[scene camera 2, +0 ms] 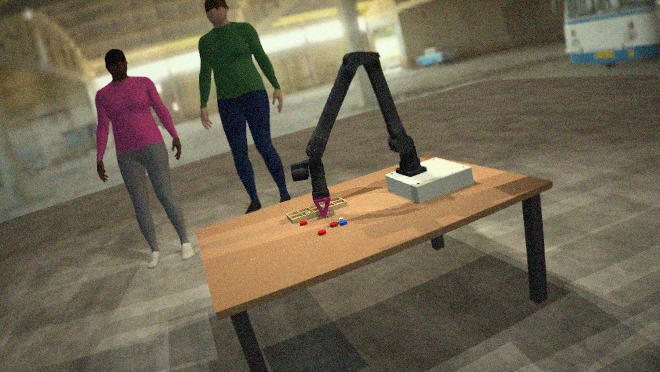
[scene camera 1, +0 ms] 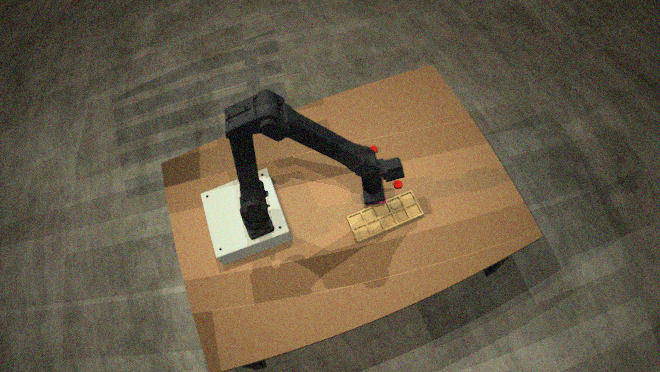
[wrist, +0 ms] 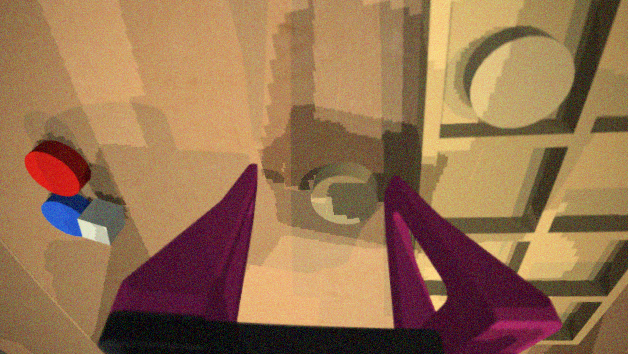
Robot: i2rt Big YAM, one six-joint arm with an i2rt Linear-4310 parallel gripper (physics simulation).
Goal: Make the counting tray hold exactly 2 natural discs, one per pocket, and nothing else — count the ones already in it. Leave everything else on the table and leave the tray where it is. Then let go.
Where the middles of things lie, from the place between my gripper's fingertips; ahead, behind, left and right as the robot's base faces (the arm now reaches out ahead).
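The counting tray (scene camera 1: pixel 370 222) has my hand 9 cm to the left of it. Measured from my hand, the blue disc (wrist: pixel 62 212) is 15 cm to the left and 1 cm behind; the cube (wrist: pixel 101 221) is 13 cm to the left and 2 cm behind.
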